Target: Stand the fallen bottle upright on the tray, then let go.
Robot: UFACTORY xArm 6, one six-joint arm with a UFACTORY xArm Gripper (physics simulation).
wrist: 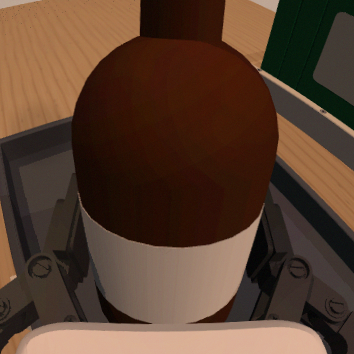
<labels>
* my gripper: 168,193
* brown bottle: 174,133
</labels>
